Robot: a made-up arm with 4 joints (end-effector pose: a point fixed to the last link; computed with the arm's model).
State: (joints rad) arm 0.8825 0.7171 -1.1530 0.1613
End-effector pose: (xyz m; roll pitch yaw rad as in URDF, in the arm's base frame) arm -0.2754 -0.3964 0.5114 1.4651 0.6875 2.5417
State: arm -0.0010 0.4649 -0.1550 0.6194
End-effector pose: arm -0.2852 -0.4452 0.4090 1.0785 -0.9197 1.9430
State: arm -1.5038 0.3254 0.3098 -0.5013
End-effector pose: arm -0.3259 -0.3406 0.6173 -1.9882 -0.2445 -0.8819
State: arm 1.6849 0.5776 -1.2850 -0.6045
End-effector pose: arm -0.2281 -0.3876 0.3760 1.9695 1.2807 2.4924
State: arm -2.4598 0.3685 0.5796 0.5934
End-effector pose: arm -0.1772 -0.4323 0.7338 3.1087 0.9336 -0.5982
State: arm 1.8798 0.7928 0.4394 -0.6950
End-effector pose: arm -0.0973 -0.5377 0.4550 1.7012 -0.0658 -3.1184
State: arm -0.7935 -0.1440 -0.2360 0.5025
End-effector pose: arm -0.3726 -0.2512 0.5203 1.9417 -0.9289 0.7948
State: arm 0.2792 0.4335 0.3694 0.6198
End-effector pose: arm -0.2743 -0.4360 0.2933 0.5520 -1.2018 2.3317
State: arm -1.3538 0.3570 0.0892 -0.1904
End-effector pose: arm -0.3216 -0.3711 0.5747 -2.1944 -0.5622 -0.5772
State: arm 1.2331 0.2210 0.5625 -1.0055
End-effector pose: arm -0.0496 -0.4255 0.2344 1.1931 -0.2460 -2.6818
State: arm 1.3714 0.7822 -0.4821 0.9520
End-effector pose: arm -0.2331 -0.4973 0.4985 0.2686 0.5535 2.0784
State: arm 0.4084 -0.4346 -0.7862 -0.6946
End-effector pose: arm -0.2417 -0.1811 0.2762 1.3098 -0.2080 2.1450
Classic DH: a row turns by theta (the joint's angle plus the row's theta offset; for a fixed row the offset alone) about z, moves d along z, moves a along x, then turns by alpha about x. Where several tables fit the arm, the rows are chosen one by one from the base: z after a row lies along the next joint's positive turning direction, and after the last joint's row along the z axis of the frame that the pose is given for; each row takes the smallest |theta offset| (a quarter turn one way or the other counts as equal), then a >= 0, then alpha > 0; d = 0 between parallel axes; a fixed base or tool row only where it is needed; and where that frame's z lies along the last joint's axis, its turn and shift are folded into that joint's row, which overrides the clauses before.
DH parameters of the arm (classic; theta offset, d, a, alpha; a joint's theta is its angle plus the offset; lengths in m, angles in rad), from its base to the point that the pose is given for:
base (fixed): -0.4351 0.4645 0.0168 1.5374
joint 1: 0.2382 0.184 0.0611 -1.9752
joint 2: -1.0858 -0.0935 -0.1089 -1.5891
joint 3: 0.4952 -0.3415 0.137 -1.5708
joint 4: -0.0834 0.0496 0.0202 1.998
tool (fixed): -1.9431 0.0279 0 0

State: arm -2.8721 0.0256 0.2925 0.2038
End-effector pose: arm -0.0357 -0.4147 0.7257 -3.0687 0.9292 -0.5557
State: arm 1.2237 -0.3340 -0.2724 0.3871
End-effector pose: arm -0.0517 -0.3503 0.2116 -0.2022 0.2147 2.0877
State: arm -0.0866 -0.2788 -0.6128 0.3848
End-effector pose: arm -0.3405 -0.2186 0.3906 0.9313 -0.4641 1.6394
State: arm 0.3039 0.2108 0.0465 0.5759
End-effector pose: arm -0.2804 -0.3946 0.2985 0.5252 -0.8404 2.2039
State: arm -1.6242 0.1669 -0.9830 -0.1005
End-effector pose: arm -0.1442 -0.3782 0.6437 -2.6871 -0.9243 0.5594
